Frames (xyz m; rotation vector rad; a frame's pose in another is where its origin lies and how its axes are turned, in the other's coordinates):
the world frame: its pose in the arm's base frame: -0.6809 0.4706 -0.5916 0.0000 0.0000 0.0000
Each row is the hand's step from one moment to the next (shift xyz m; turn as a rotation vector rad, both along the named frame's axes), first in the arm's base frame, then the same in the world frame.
Working: the arm's base frame: its pose in the world frame: 0.6809 -0.4706 0.5916 0.0000 0.0000 0.0000

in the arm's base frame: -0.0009 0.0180 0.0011 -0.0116 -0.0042 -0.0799
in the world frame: -0.0009 0.0180 0.0011 -0.0116 -0.0042 -0.0799
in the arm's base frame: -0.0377 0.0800 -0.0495 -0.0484 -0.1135 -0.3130
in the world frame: -0.0377 0.0800 -0.0495 -0.0484 -0.1135 -0.3130
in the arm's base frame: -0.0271 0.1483 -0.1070 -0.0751 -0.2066 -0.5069
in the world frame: -0.0271 0.1483 -0.1070 -0.0751 -0.2066 -0.5069
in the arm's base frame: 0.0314 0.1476 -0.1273 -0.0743 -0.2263 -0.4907
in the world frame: 0.0314 0.1476 -0.1273 -0.0743 -0.2263 -0.4907
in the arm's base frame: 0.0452 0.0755 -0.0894 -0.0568 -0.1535 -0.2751
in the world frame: 0.0452 0.0755 -0.0894 -0.0568 -0.1535 -0.2751
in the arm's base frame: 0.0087 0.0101 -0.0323 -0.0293 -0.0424 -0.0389
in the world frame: 0.0087 0.0101 -0.0323 -0.0293 -0.0424 -0.0389
